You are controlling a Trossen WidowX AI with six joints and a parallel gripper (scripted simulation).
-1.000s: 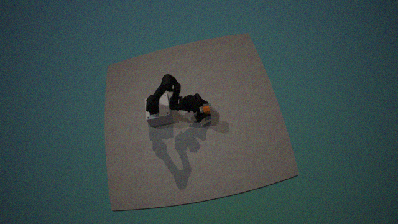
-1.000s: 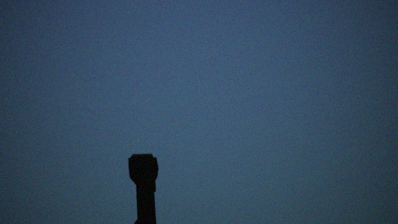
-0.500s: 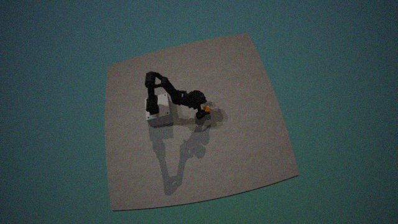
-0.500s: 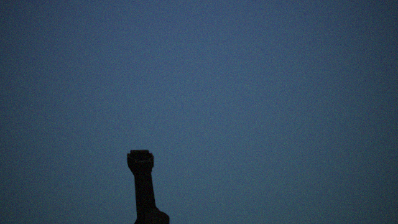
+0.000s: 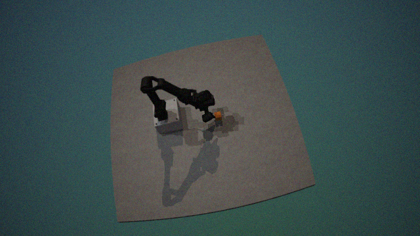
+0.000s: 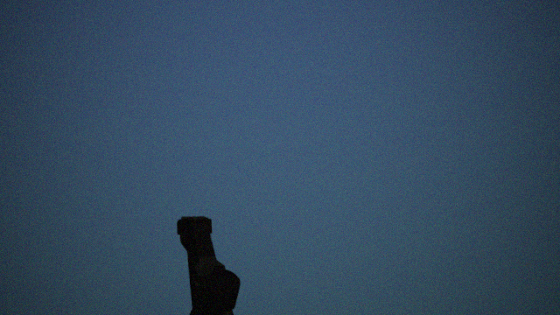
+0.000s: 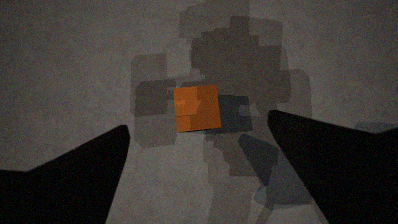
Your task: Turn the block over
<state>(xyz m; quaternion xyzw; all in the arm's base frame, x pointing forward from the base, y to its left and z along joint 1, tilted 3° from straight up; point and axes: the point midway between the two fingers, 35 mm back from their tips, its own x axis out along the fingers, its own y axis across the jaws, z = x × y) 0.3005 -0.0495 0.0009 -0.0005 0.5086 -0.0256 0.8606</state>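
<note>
Right now my gripper tip is 1 cm short of the block and 7 cm above it.
</note>
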